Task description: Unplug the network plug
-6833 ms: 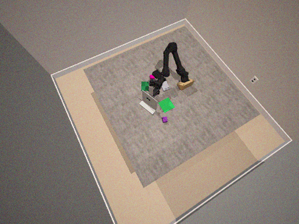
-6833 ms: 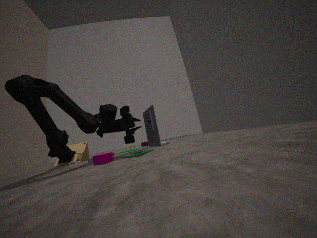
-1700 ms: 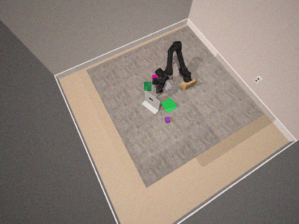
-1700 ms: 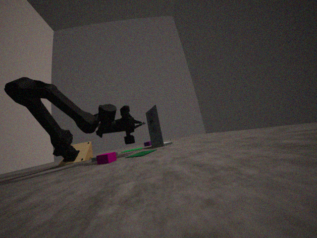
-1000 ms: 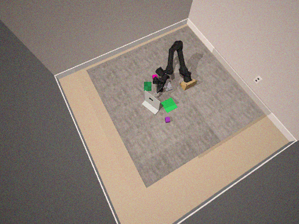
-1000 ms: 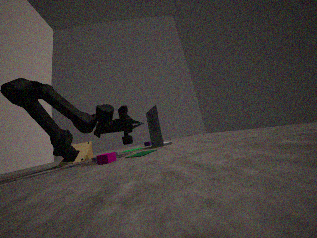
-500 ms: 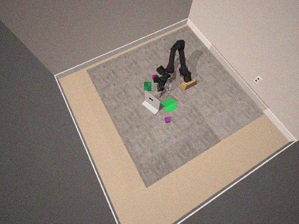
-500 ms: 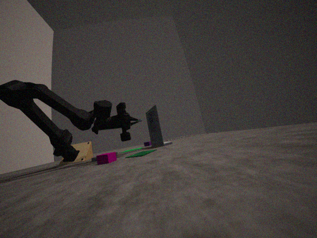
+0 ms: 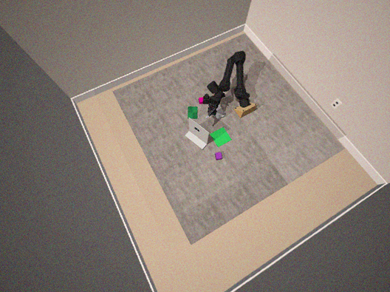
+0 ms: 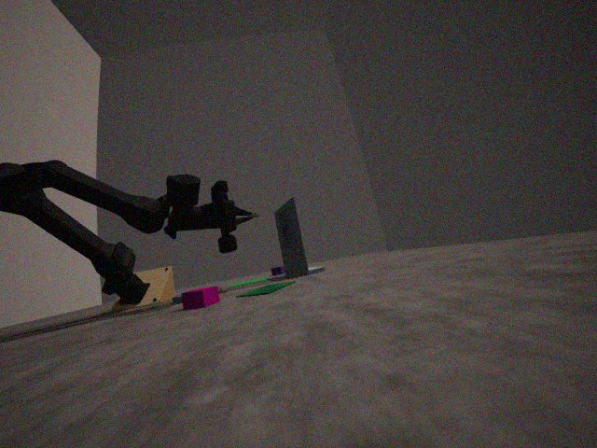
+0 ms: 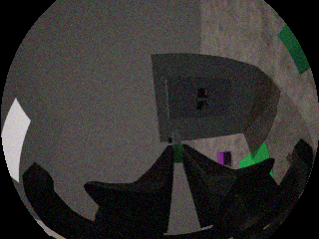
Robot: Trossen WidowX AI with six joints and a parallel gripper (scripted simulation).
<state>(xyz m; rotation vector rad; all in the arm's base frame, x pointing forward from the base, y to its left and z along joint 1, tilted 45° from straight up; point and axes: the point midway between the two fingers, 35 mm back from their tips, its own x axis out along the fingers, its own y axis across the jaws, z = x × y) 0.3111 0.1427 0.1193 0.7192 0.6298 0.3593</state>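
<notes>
My gripper tip is 60 mm past the bright green marked square, 110 mm to the right of it and 190 mm above it. From my gripper tip the other things lie so: green network plug (10 mm ahead); then upright grey panel (100 mm ahead, 40 mm to the left, 100 mm below).
</notes>
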